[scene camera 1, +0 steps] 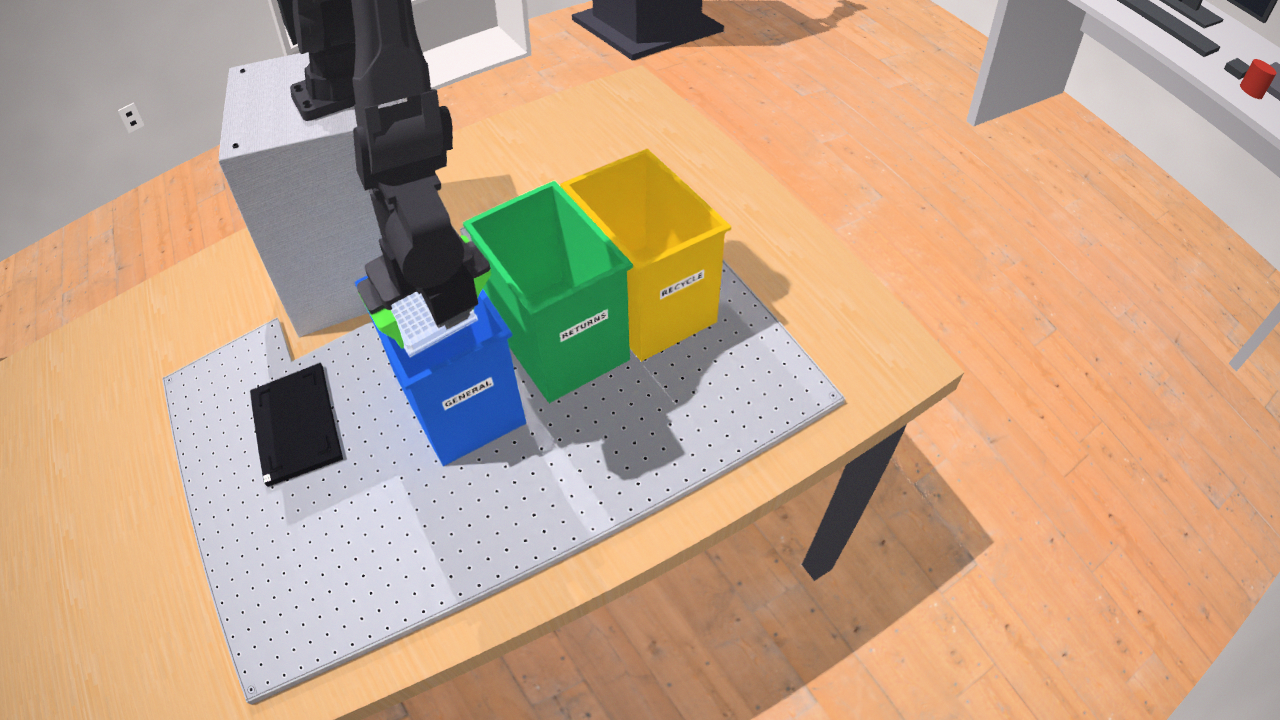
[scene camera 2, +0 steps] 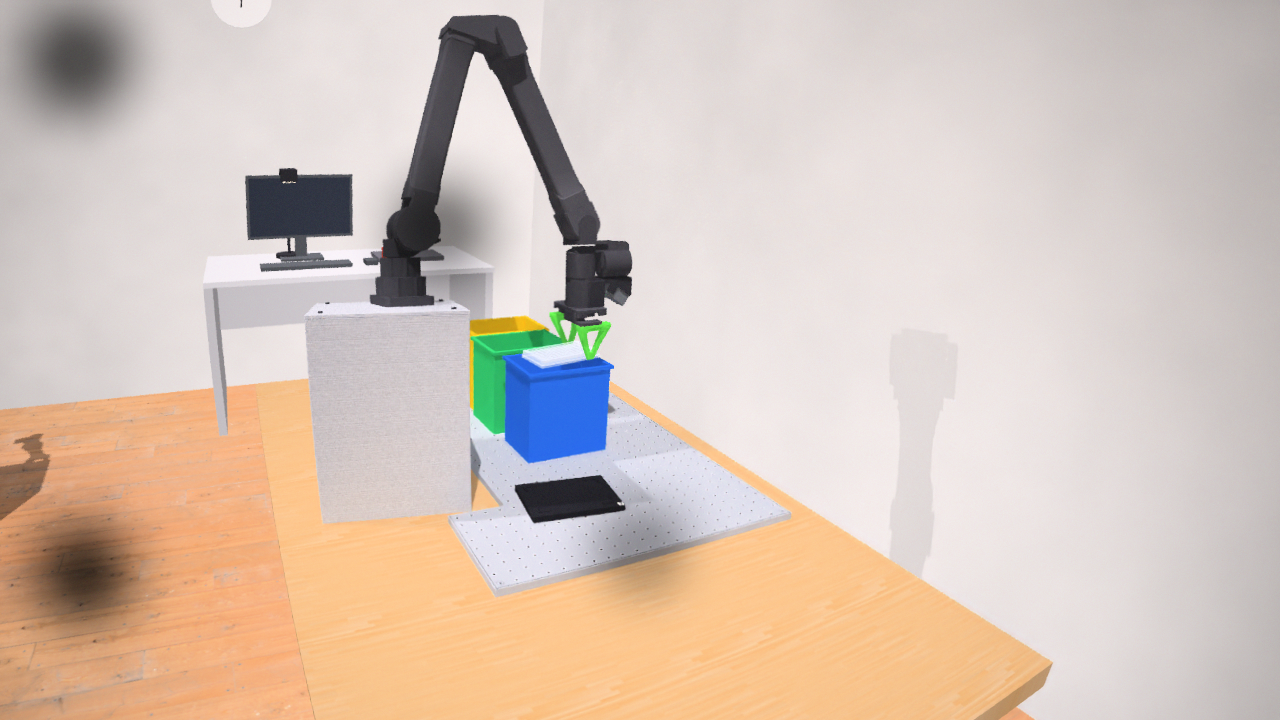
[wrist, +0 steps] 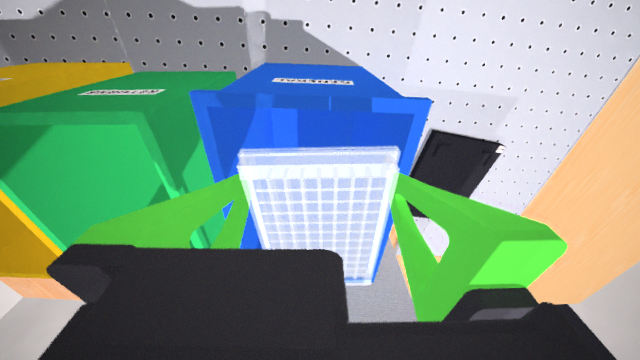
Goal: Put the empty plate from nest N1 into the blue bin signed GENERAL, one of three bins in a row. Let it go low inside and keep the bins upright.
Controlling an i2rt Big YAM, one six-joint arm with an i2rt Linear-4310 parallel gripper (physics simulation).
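Seen in the pictures: gripper, fingertip midpoint: (scene camera 1: 435, 326) (scene camera 2: 578, 353) (wrist: 319, 180); arm's base at its link origin: (scene camera 1: 338, 94) (scene camera 2: 401, 304).
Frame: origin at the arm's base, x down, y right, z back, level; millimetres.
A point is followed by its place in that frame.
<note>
A clear white gridded plate (scene camera 1: 417, 320) @(x 113, y 41, z -337 mm) (scene camera 2: 547, 356) @(x 112, y 46, z -269 mm) (wrist: 320, 210) @(x 108, y 26, z -337 mm) is held between the green fingers of my gripper (scene camera 1: 427, 300) @(x 121, y 26, z -350 mm) (scene camera 2: 581, 351) @(x 121, y 26, z -350 mm) (wrist: 319, 180) @(x 121, y 26, z -350 mm), which is shut on its two sides. The plate is about level with the rim of the blue bin (scene camera 1: 483, 416) @(x 255, y 13, z -392 mm) (scene camera 2: 556, 411) @(x 213, y 78, z -275 mm) (wrist: 320, 72) @(x 250, y 29, z -391 mm), over its opening. The bin stands upright, with the sign GENERAL on its front. The black nest (scene camera 1: 297, 424) @(x 301, y 234, z -226 mm) (scene camera 2: 569, 497) @(x 301, y 249, z -212 mm) (wrist: 452, 162) @(x 301, y 238, z -257 mm) lies beside it with no plate on it. Part of the plate is hidden behind the gripper body in the wrist view.
The green RETURNS bin (scene camera 1: 581, 353) @(x 249, y -129, z -386 mm) (scene camera 2: 489, 385) @(x 212, y -104, z -215 mm) (wrist: 75, 165) @(x 180, y -195, z -328 mm) stands upright close beside the blue bin, and the yellow RECYCLE bin (scene camera 1: 680, 313) @(x 255, y -265, z -399 mm) (scene camera 2: 501, 325) @(x 149, y -326, z -340 mm) (wrist: 65, 75) @(x 228, y -206, z -396 mm) beyond it. They stand on a perforated board (scene camera 1: 358, 573) @(x 312, y 247, z -462 mm) (scene camera 2: 698, 501) @(x 312, y 347, z -419 mm) (wrist: 480, 30) @(x 312, y 219, z -430 mm). A grey pedestal (scene camera 1: 295, 214) @(x 100, y 113, z -74 mm) (scene camera 2: 389, 411) @(x 133, y 153, z 68 mm) carries the arm.
</note>
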